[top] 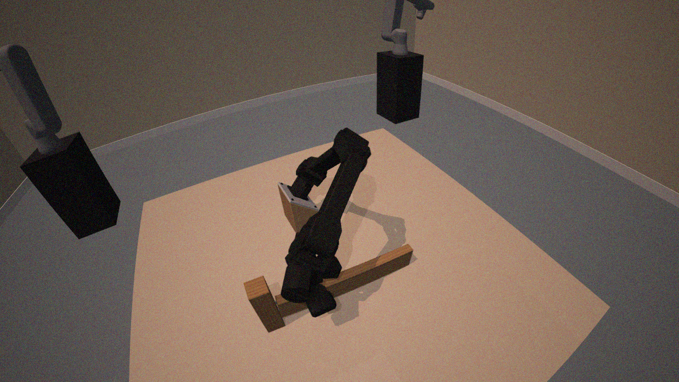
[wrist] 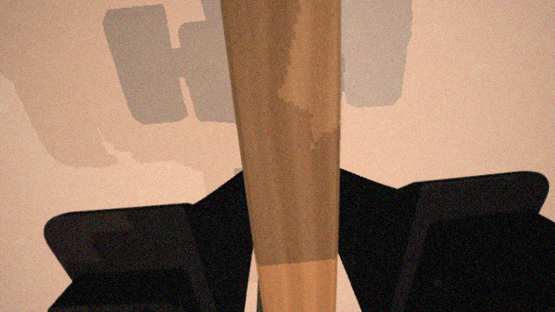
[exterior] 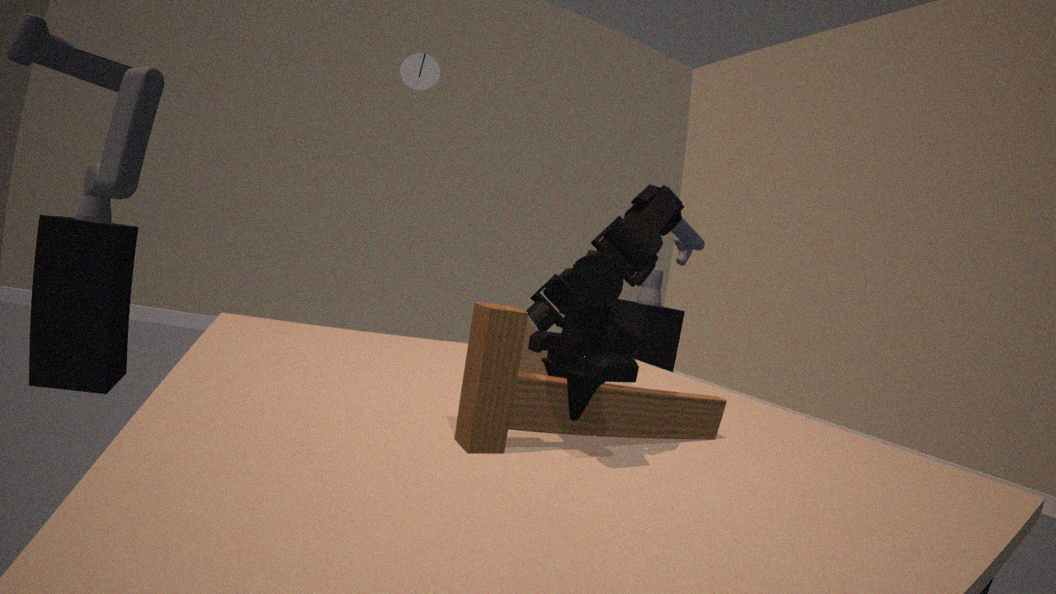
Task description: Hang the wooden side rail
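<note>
The headboard post is 120 mm to the right of my gripper tip, 40 mm above it and 10 mm behind it.
</note>
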